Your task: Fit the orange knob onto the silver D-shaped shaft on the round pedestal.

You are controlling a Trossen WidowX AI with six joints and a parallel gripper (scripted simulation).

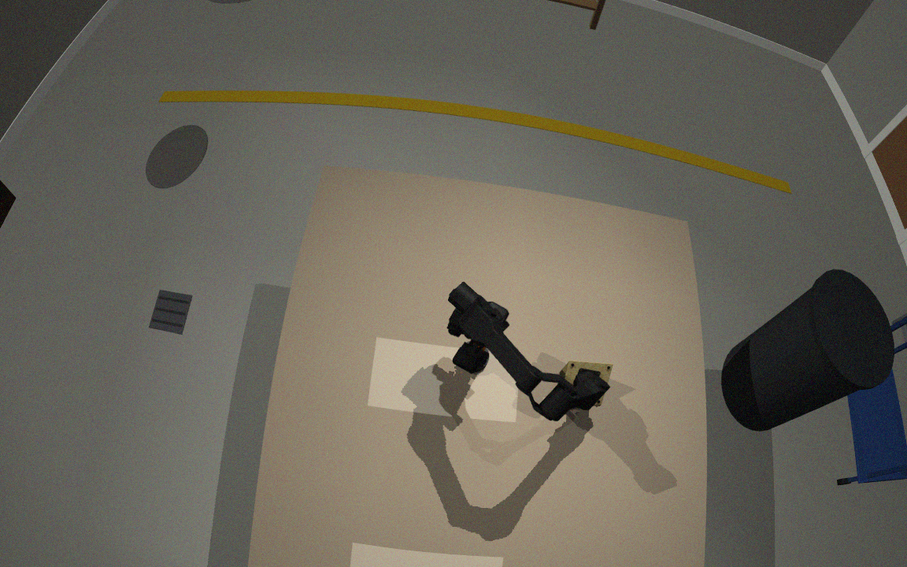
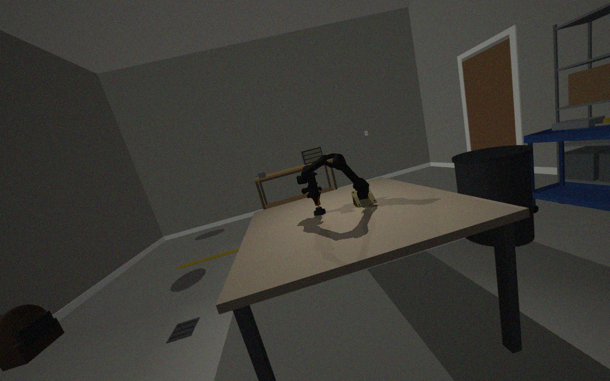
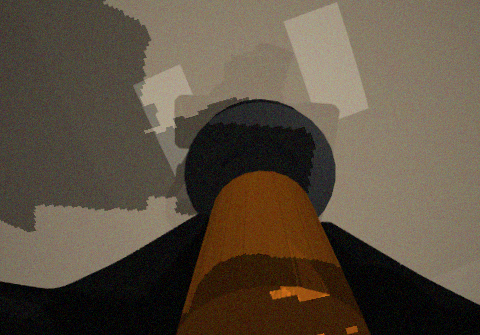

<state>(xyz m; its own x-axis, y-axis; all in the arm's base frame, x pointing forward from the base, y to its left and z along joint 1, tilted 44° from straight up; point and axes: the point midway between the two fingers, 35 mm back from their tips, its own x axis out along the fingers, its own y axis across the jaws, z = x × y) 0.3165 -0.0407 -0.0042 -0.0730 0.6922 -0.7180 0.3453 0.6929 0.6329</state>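
Right now my gripper tip is 30 mm below the orange knob. From my gripper tip the other things lie so: round pedestal 40 mm below.
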